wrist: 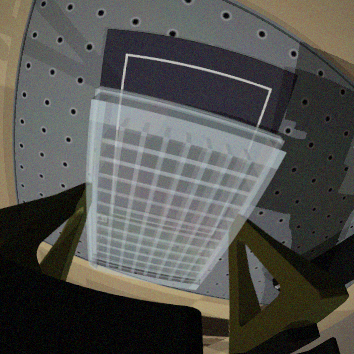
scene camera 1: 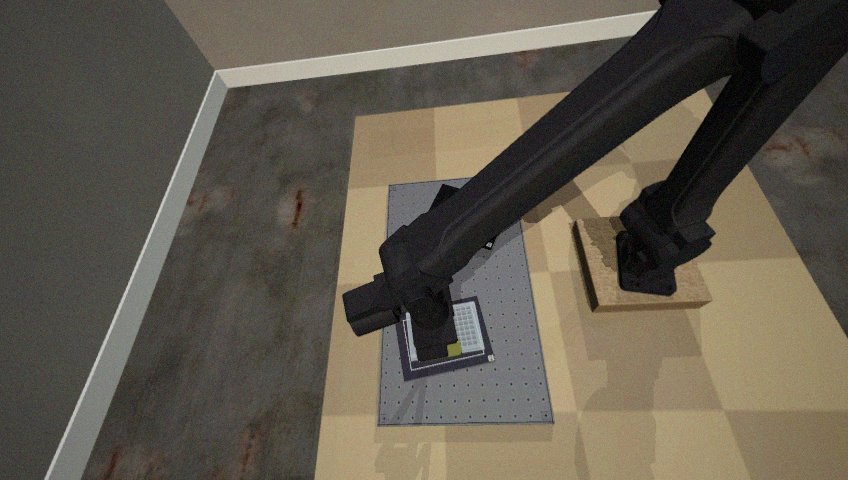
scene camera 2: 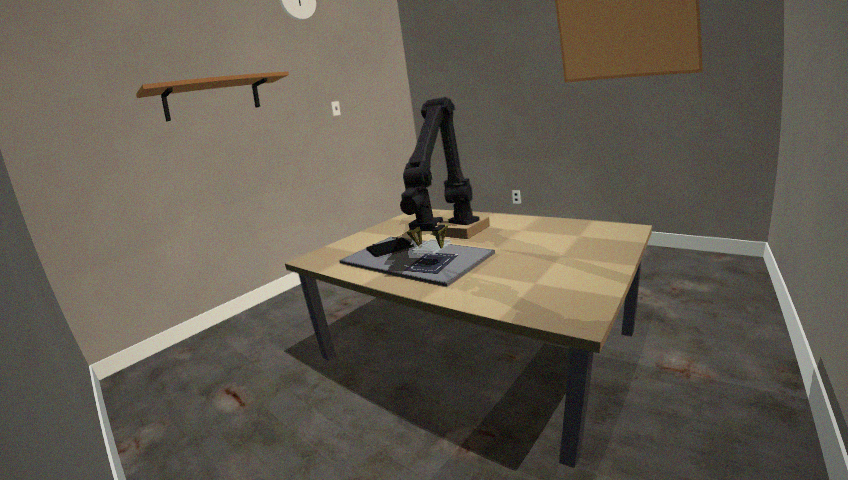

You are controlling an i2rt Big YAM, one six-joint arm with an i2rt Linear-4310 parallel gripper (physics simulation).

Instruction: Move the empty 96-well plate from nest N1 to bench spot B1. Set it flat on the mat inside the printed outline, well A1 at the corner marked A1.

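Places are measured from the arm's base along level axes (x left, y down, z back), in millimetres.
Where they show: gripper, fingertip midpoint: [wrist: 163, 207] [scene camera 1: 440, 331] [scene camera 2: 431, 247]; arm's base at its link origin: [scene camera 1: 642, 263] [scene camera 2: 464, 221].
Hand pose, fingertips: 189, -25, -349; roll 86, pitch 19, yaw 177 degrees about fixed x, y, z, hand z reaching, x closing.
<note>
Things, the pixels of their top centre, and the offset from my fingertips, as dx, dy, dz. "pt": a spot on its surface instead. Level surfaces: height alone.
- clear 96-well plate at its top centre: [wrist: 158, 233] [scene camera 1: 443, 328] [scene camera 2: 431, 243] -2, -14, +6
- dark B1 pad at a spot on its surface: [wrist: 197, 84] pt +17, +52, -56
- pad's white printed outline at a spot on its surface: [wrist: 197, 68] pt +24, +52, -65
- plate's A1 label at a spot on its surface: [wrist: 102, 218] pt +26, -7, +23
- small white corner tag at a spot on its surface: [scene camera 1: 491, 358] pt +22, +52, +93
- black nest N1 at its top centre: [wrist: 339, 279] [scene camera 1: 465, 211] [scene camera 2: 389, 243] -276, +32, +6
- grey perforated mat at its surface level: dy +54
- checkered wooden table at its surface level: dy +67
My gripper [wrist: 163, 207] [scene camera 2: 428, 236] is shut on the clear 96-well plate [scene camera 1: 467, 327] [wrist: 175, 189], its olive fingers on the plate's two long sides. It holds the plate a little above the dark B1 pad [scene camera 1: 441, 370] [wrist: 197, 84] [scene camera 2: 433, 263]. The pad's white printed outline [wrist: 197, 68] shows partly beyond and through the plate. The plate's A1 label [wrist: 102, 218] shows by my left finger. A small white corner tag [scene camera 1: 491, 358] sits at the pad's corner. The black nest N1 [scene camera 1: 444, 193] [scene camera 2: 388, 245] stands empty at the mat's far end, partly hidden by the arm.
The grey perforated mat [scene camera 1: 504, 382] [wrist: 53, 123] [scene camera 2: 379, 259] lies on the checkered wooden table [scene camera 1: 743, 358] [scene camera 2: 564, 286]. The arm's base stands on a wooden block [scene camera 1: 599, 262] [scene camera 2: 474, 230] to the right of the mat. The table's left edge is close to the mat.
</note>
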